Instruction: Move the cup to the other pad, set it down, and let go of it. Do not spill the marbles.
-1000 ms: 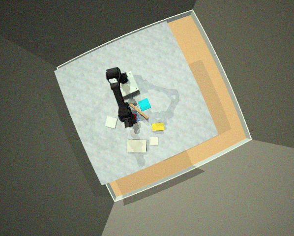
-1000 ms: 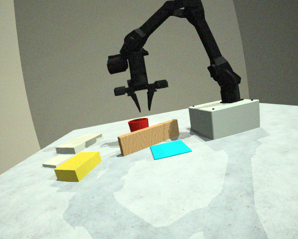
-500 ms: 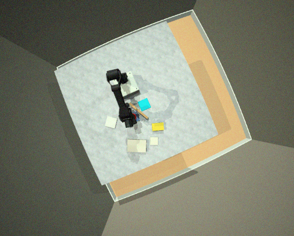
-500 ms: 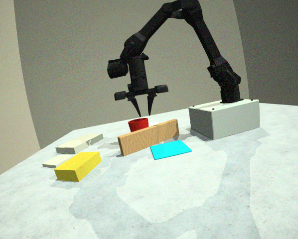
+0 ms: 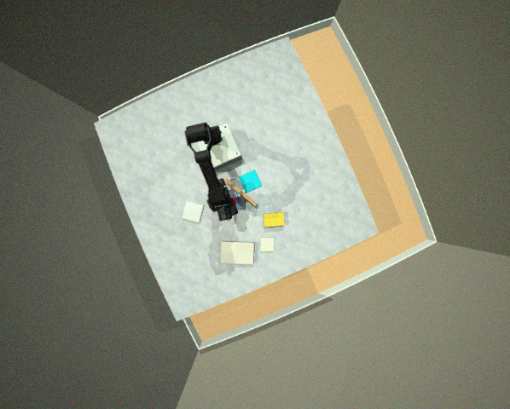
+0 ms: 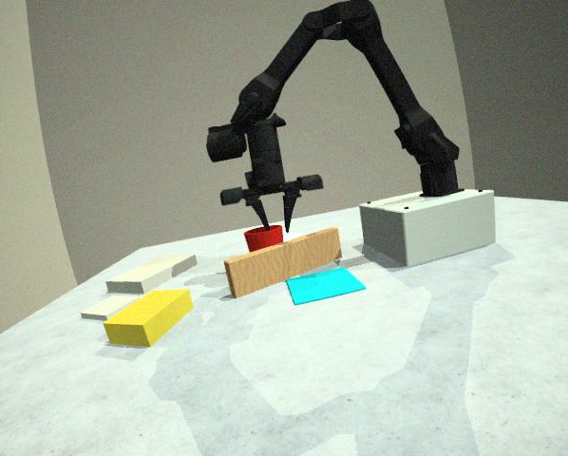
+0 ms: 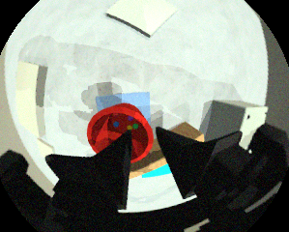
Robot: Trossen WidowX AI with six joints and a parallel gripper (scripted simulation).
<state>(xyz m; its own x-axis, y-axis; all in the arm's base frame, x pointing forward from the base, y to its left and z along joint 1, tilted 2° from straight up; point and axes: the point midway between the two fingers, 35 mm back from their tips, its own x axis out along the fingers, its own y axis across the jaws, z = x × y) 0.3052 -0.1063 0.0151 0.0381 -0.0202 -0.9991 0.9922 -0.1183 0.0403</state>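
Now: the red cup 3 cm ahead of my gripper tip and 2 cm below it. The rest, counted from my gripper tip: cyan pad (15 cm to the left, 7 cm below, 2 cm behind); wooden block (8 cm to the left, 4 cm below); light blue pad (7 cm below, 3 cm ahead).
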